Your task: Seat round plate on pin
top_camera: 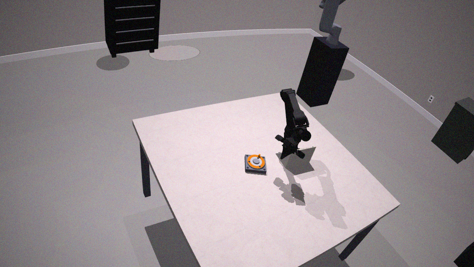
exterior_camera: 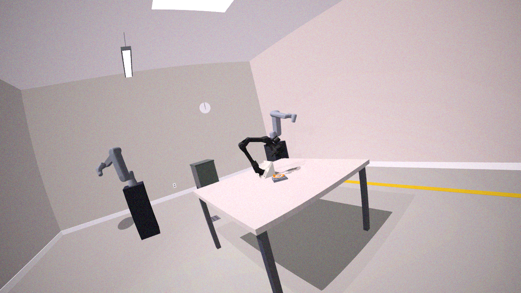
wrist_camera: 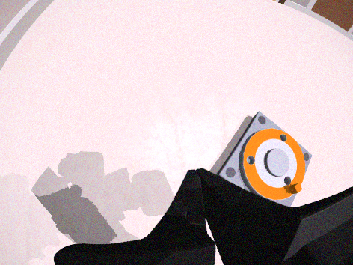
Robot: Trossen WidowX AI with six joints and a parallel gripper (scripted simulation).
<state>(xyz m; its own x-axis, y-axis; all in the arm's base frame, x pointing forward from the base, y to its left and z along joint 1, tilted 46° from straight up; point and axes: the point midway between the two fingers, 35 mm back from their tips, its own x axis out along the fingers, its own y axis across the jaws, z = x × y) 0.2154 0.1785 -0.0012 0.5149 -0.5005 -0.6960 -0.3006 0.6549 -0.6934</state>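
My gripper tip is now 50 mm short of the square grey base, 130 mm to the left of it and 140 mm above it.
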